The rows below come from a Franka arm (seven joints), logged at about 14 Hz.
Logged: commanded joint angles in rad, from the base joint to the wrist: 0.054, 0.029, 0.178, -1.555, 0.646, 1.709, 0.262; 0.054, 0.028, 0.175, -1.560, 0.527, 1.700, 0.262; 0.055, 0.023, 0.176, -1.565, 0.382, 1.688, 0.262; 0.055, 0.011, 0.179, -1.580, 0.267, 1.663, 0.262; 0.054, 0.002, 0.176, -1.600, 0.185, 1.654, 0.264; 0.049, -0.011, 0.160, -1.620, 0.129, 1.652, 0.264; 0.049, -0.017, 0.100, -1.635, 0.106, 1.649, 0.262; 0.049, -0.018, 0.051, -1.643, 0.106, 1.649, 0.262; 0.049, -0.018, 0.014, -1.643, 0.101, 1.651, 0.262; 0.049, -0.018, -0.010, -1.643, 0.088, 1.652, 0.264; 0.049, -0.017, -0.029, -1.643, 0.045, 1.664, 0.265; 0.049, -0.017, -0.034, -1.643, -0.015, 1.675, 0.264
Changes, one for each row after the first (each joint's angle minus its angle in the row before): 0.000, -0.001, -0.003, -0.005, -0.119, -0.009, 0.000; 0.001, -0.005, 0.001, -0.005, -0.145, -0.012, 0.000; 0.000, -0.012, 0.003, -0.015, -0.115, -0.025, 0.000; -0.001, -0.009, -0.003, -0.020, -0.082, -0.009, 0.002; -0.005, -0.013, -0.016, -0.020, -0.056, -0.002, 0.000; 0.000, -0.006, -0.060, -0.015, -0.023, -0.003, -0.002; 0.000, -0.001, -0.049, -0.008, 0.000, 0.000, 0.000; 0.000, 0.000, -0.037, 0.000, -0.005, 0.002, 0.000; 0.000, 0.000, -0.024, 0.000, -0.013, 0.001, 0.002; 0.000, 0.001, -0.019, 0.000, -0.043, 0.012, 0.001; 0.000, 0.000, -0.005, 0.000, -0.060, 0.011, -0.001
